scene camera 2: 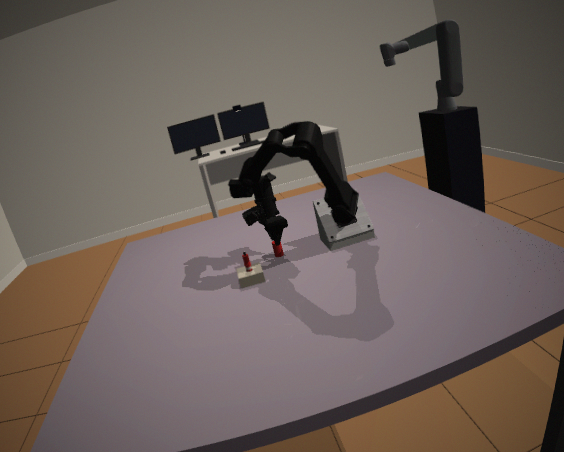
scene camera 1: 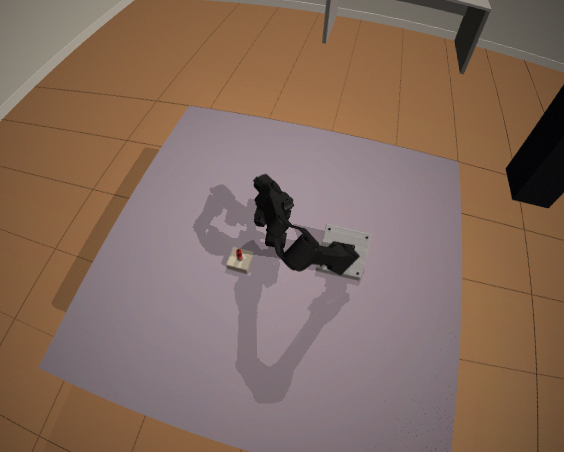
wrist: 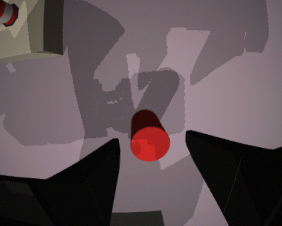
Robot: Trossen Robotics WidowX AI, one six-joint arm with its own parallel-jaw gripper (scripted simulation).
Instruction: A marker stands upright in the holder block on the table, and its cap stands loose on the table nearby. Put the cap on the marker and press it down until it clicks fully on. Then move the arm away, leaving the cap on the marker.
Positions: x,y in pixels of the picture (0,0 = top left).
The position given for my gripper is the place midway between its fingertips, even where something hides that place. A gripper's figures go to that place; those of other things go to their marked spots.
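My gripper [wrist: 153,140] is 10 cm from the lens; a red cap [wrist: 149,142] is 9 cm from the lens.
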